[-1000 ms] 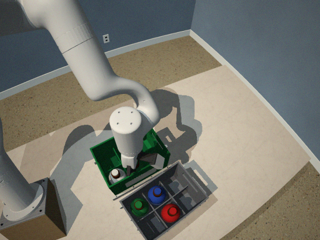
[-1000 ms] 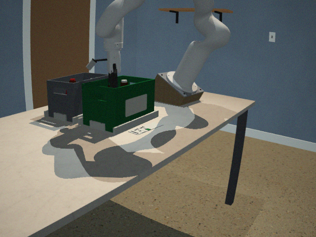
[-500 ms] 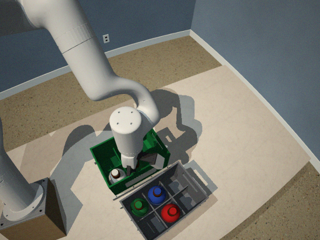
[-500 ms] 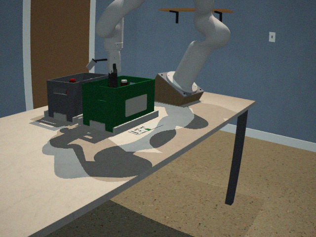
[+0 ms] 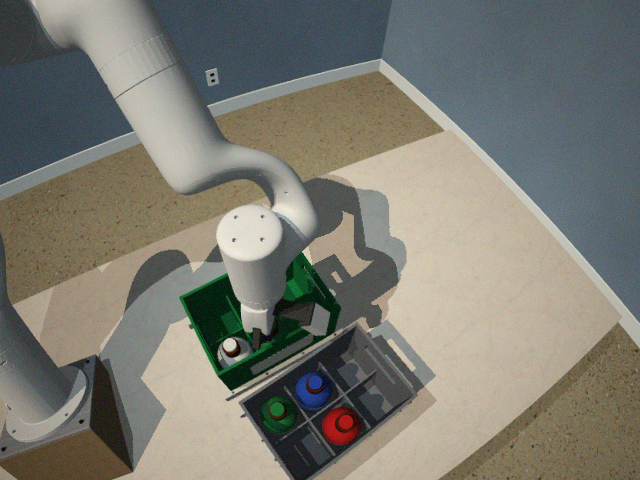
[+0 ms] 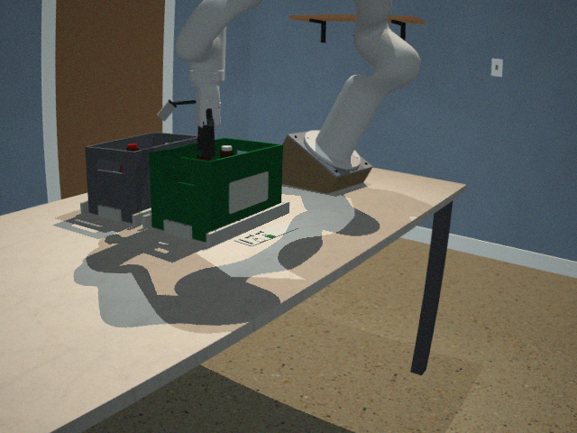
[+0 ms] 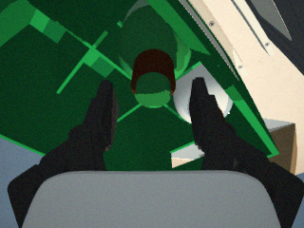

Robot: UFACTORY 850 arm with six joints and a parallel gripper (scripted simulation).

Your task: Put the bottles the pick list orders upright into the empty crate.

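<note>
Right now the green crate is 9 cm below my hand and 4 cm to the left of it. Also, from my hand: whitish bottle: 9 cm below, 8 cm behind, 2 cm to the right; blue bottle: 14 cm to the right, 9 cm below, 4 cm ahead; green bottle: 17 cm to the right, 9 cm below, 4 cm behind.
</note>
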